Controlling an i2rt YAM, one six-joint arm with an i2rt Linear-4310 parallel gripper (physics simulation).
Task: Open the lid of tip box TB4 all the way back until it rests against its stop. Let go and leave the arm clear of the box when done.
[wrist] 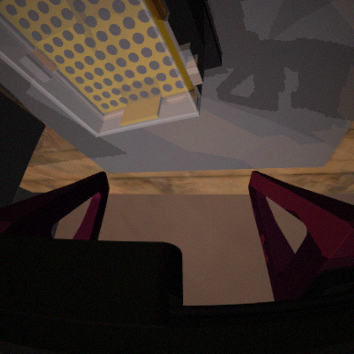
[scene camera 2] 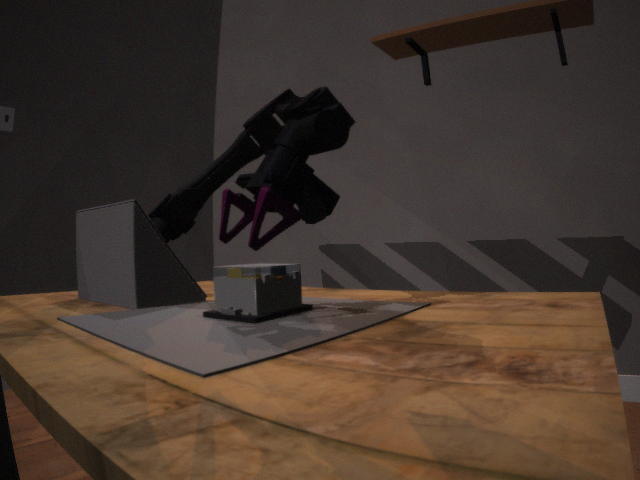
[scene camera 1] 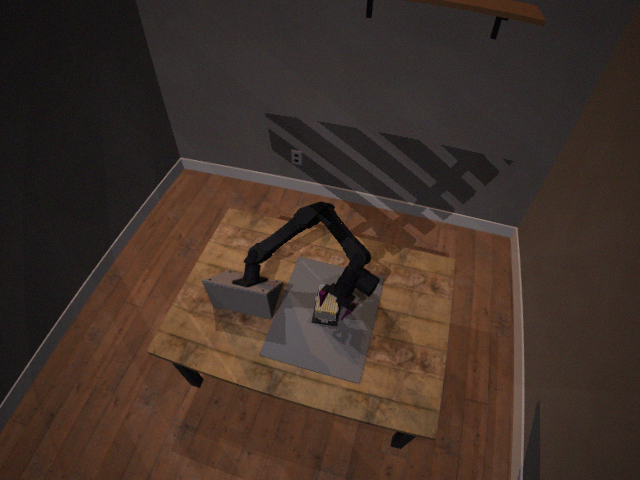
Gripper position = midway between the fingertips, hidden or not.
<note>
My gripper point(scene camera 2: 236, 244) is open, holding nothing. Also in view: a lid point(wrist: 111, 73) and a grey mat point(scene camera 2: 178, 335).
My gripper also shows in the wrist view point(wrist: 178, 178). The grey mat shows as well in the wrist view point(wrist: 274, 102) and in scene camera 1 point(scene camera 1: 340, 351).
</note>
